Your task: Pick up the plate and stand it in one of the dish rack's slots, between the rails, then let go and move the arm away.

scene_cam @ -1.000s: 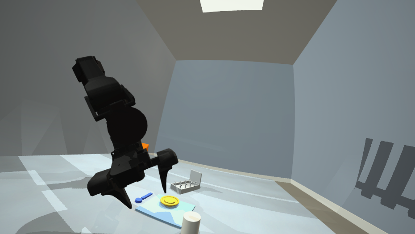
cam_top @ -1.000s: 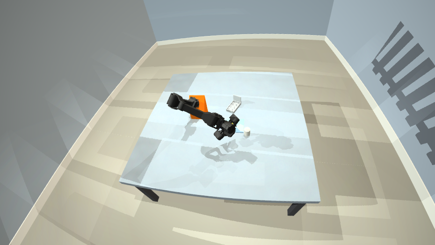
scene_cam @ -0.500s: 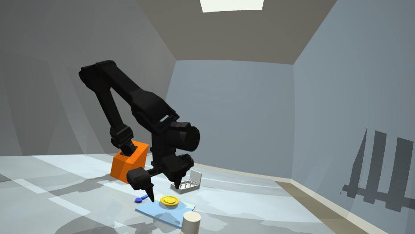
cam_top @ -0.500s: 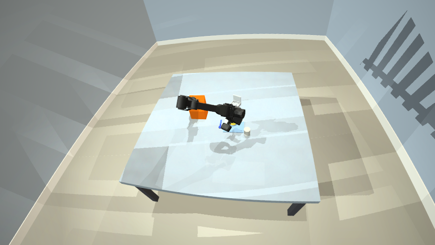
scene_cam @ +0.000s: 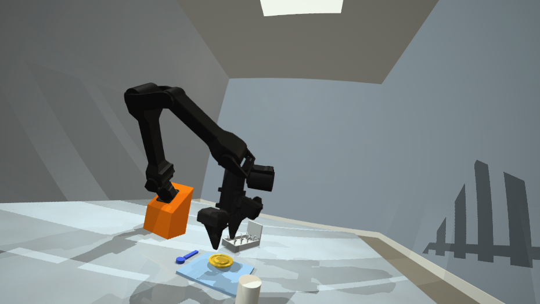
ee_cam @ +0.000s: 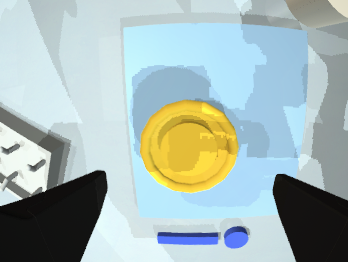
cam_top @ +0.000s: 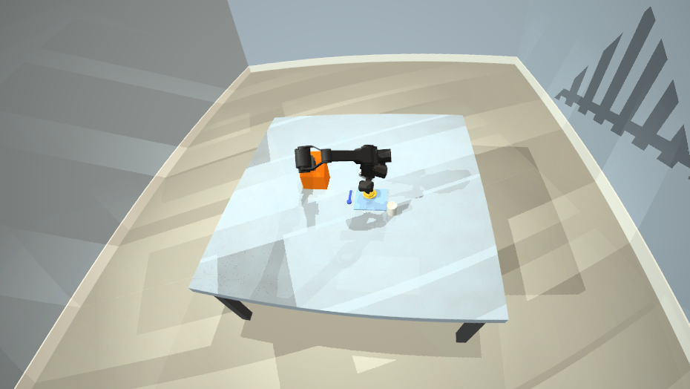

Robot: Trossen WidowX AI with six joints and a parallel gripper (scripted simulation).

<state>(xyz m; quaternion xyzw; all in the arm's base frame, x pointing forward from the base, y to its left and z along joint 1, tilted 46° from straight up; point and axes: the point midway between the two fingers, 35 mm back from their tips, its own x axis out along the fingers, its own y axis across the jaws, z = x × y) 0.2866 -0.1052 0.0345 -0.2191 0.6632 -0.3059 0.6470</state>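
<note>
Now: the yellow plate 5 cm below my gripper tip. The rest, counted from my gripper tip: light blue mat (6 cm below, 2 cm to the right); then blue spoon (10 cm behind, 6 cm below, 1 cm to the right); then white cup (10 cm to the right, 10 cm ahead, 4 cm below).
</note>
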